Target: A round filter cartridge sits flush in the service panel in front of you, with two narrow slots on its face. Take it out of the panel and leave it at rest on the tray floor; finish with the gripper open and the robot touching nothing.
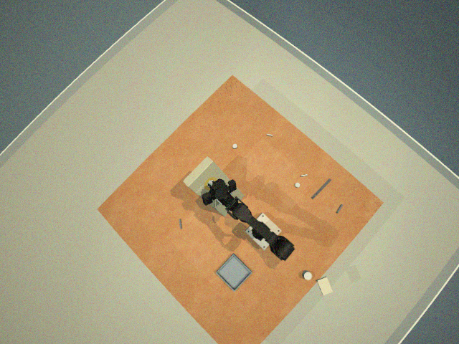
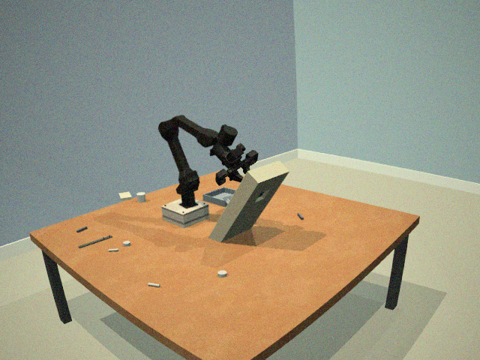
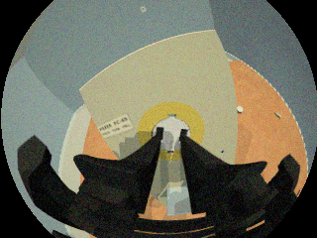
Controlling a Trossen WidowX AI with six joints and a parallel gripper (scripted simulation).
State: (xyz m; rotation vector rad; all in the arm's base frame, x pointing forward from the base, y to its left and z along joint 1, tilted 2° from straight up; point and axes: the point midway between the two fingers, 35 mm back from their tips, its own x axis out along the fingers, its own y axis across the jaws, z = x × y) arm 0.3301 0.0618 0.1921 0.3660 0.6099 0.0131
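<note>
The white cartridge is 2 cm ahead of my gripper tip and 1 cm below it. From my gripper tip the other things lie so: pale block (84 cm behind, 23 cm below, 17 cm to the right); then blue-grey tray (46 cm behind, 23 cm below, 21 cm to the left); then beige service panel (9 cm below, 3 cm behind).
</note>
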